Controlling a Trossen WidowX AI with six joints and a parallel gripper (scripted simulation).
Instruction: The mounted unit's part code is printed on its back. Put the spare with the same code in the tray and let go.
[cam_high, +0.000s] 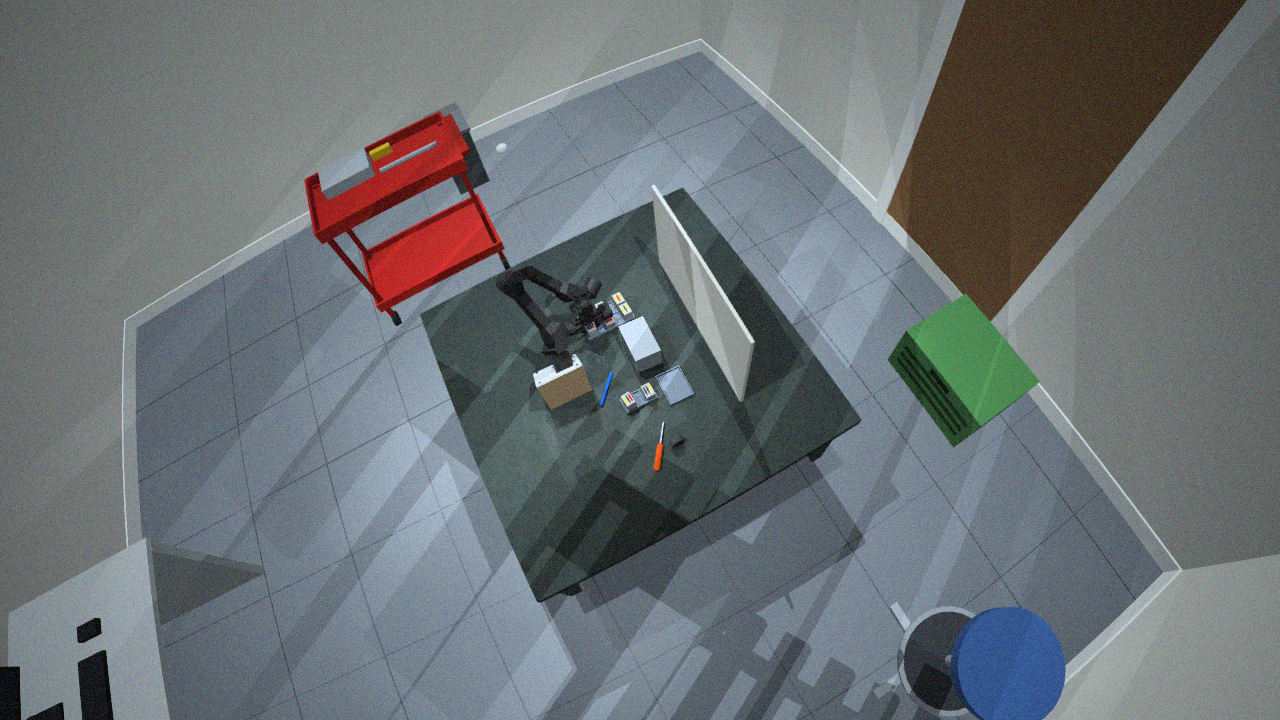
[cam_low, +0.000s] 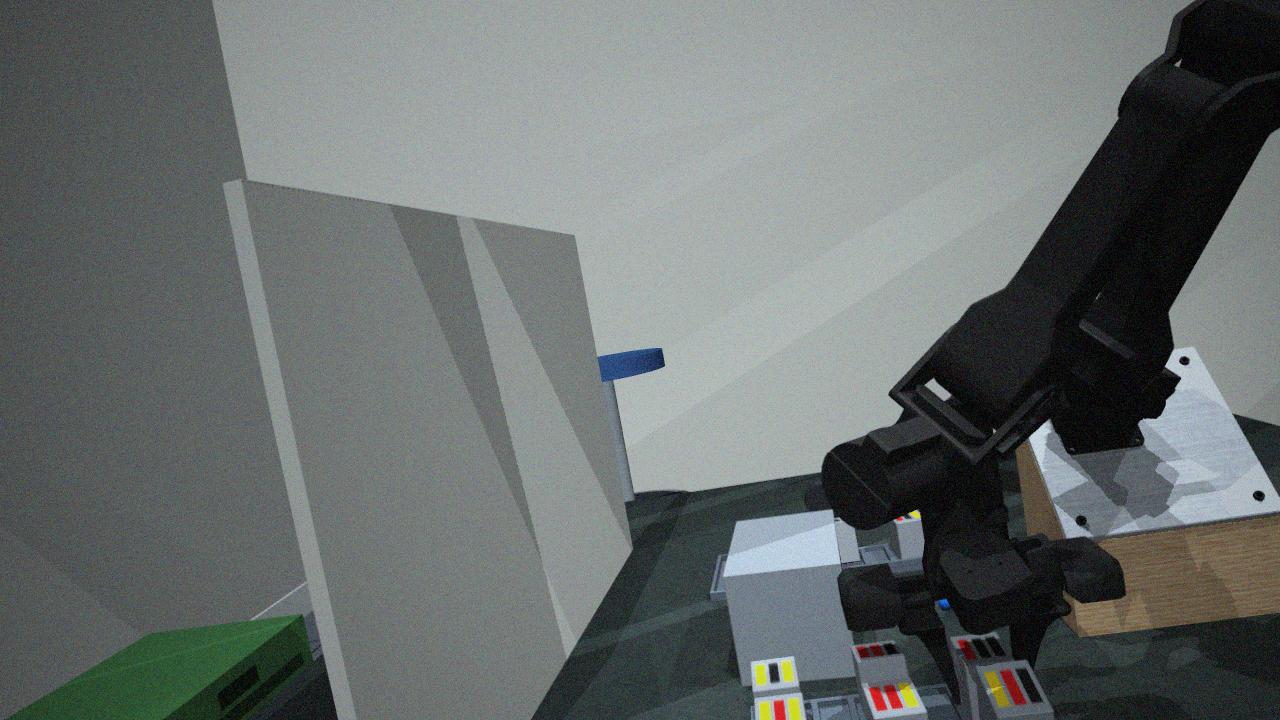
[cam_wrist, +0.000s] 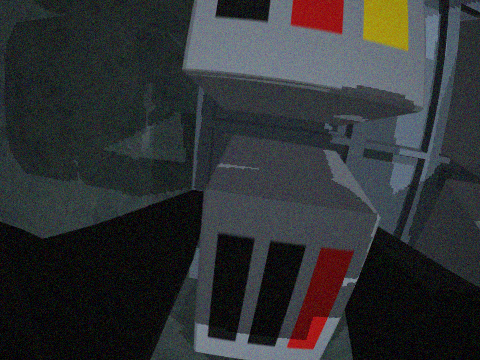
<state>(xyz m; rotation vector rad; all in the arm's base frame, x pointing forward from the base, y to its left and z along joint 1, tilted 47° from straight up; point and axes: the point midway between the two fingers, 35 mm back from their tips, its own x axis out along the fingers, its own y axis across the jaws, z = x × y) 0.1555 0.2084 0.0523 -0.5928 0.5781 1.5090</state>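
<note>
Right now the flat grey tray is 18 cm ahead of my gripper tip, 35 cm to the right of it and 1 cm below it. The rest, counted from my gripper tip: grey spare 2 cm above; grey mounted unit 14 cm ahead, 16 cm to the right, 3 cm above; blue pen 5 cm behind, 25 cm to the right, 1 cm below.
</note>
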